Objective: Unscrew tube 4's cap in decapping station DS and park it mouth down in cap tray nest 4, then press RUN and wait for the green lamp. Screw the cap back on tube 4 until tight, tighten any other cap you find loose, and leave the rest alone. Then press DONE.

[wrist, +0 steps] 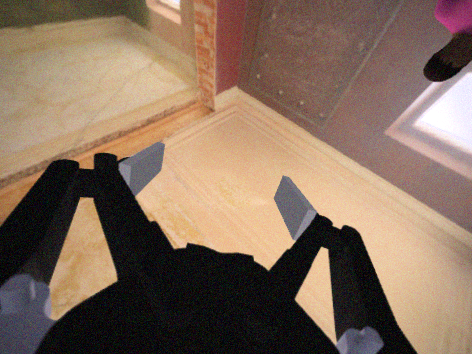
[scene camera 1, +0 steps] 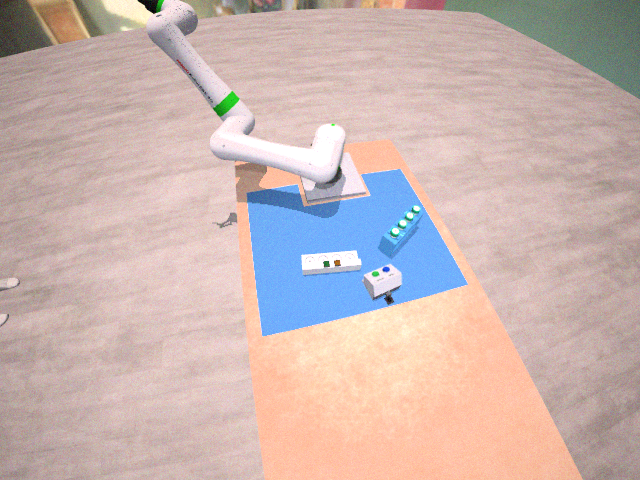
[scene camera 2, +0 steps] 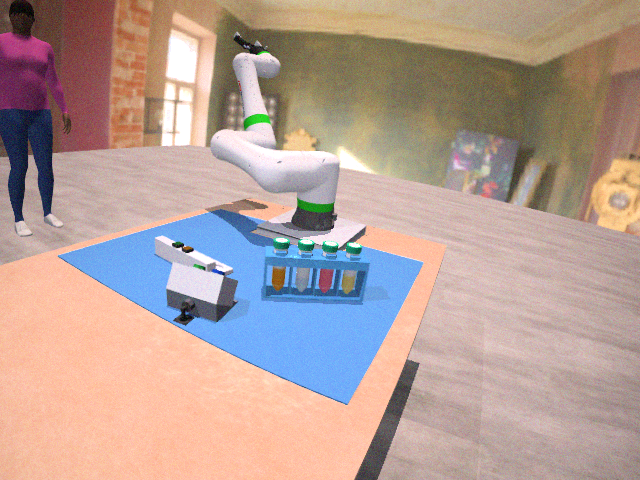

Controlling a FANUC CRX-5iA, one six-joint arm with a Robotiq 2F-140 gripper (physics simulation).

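Pixels of known places: gripper, fingertip midpoint: [wrist: 223, 172] [scene camera 2: 245, 38]; arm's base, origin of the base link: [scene camera 2: 312, 223].
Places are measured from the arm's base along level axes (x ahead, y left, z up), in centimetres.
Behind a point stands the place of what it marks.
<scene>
My gripper [scene camera 2: 247, 40] @(x -59.5, y -72.2, z 78.5 cm) [wrist: 223, 172] @(x -59.5, y -72.2, z 78.5 cm) is open and empty, raised high beyond the mat and pointing away from the bench; it is cut off in scene camera 1. The blue rack [scene camera 1: 388, 245] @(x 49.2, y 7.1, z 3.6 cm) [scene camera 2: 316, 263] @(x 46.5, y 17.5, z 5.8 cm) stands upright, holding several tubes in a row with orange, clear, red and yellow contents. Each has a green cap on top, such as the orange tube's cap [scene camera 2: 281, 242] @(x 48.6, y 10.3, z 9.3 cm) and the yellow tube's cap [scene camera 2: 354, 249] @(x 41.6, y 24.0, z 8.9 cm). I cannot read tube numbers or tell which caps are loose. The white tray [scene camera 1: 330, 269] @(x 49.9, y -16.7, z 0.0 cm) [scene camera 2: 164, 250] @(x 48.5, y -22.3, z -0.4 cm) shows round nests without caps, and dark green and orange-brown squares.
The button box [scene camera 1: 383, 284] @(x 63.2, y -2.3, z 4.3 cm) [scene camera 2: 193, 281] @(x 63.6, y -0.5, z 3.4 cm), with a green button [scene camera 1: 375, 273] @(x 58.4, y -3.1, z 4.2 cm) and a blue button [scene camera 1: 386, 269] @(x 58.3, y 1.3, z 4.2 cm), stands near the front edge of the blue mat [scene camera 1: 289, 304] @(x 57.0, y -34.8, z -2.8 cm) [scene camera 2: 310, 356] @(x 64.9, y 24.3, z -2.8 cm). A small black item [scene camera 1: 389, 299] @(x 67.6, y -0.7, z -1.0 cm) [scene camera 2: 184, 315] @(x 67.5, y 0.3, z -1.7 cm) is before it. A person [scene camera 2: 28, 77] stands behind left.
</scene>
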